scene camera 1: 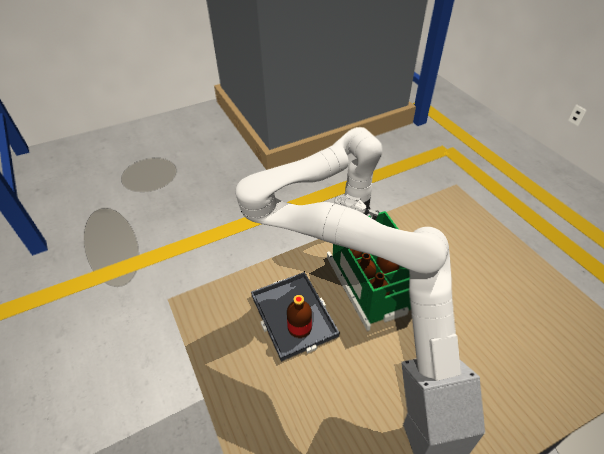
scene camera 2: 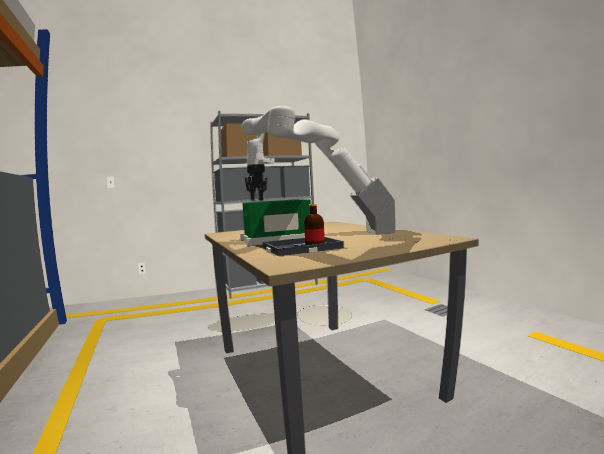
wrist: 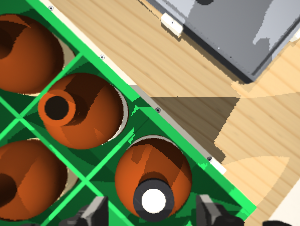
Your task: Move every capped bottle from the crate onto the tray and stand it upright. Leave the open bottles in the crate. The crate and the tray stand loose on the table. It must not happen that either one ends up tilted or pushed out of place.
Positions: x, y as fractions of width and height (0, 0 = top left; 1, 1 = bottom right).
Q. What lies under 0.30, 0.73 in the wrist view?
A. A green crate.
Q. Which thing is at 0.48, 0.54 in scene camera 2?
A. A grey tray.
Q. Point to a grey tray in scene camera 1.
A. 0.45, 0.66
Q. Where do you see a green crate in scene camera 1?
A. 0.62, 0.67
